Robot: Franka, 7 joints.
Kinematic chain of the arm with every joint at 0, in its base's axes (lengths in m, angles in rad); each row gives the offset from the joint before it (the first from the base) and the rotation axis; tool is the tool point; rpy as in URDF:
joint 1: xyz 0 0 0.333 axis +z
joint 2: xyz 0 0 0 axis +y
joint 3: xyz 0 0 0.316 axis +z
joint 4: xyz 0.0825 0 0 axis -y
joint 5: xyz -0.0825 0 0.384 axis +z
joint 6: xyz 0 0 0 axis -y
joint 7: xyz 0.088 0 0 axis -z
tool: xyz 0 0 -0.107 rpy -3.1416 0 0
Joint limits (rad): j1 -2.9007..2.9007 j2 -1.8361..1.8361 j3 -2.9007..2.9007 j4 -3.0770..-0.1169 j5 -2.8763..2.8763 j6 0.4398..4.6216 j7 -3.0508..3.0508
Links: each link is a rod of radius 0.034 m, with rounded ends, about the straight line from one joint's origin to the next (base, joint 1, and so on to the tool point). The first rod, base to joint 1, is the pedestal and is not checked.
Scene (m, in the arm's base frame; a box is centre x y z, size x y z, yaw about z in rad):
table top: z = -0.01
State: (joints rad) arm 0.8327 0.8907 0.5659 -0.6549 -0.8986 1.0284 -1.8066
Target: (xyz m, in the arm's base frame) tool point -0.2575 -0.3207 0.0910
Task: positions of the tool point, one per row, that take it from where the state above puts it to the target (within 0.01 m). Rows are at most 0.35 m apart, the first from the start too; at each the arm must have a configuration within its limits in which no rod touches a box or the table.
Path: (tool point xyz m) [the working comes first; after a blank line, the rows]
Joints at the target: 2.5590 1.8092 1.2081 -2.0389 -0.5474 1.2946 -1.8066
Straight joint move there: touches the table top.

1: 0.1442 0.6900 0.2920
2: -0.1565 0.6333 0.1544
3: -0.3929 0.4287 0.0775
4: -0.4984 0.1475 0.0668
5: -0.4604 -0.1196 0.1139
6: -0.3728 -0.2380 0.0983
7: -0.2575 -0.3207 0.0910

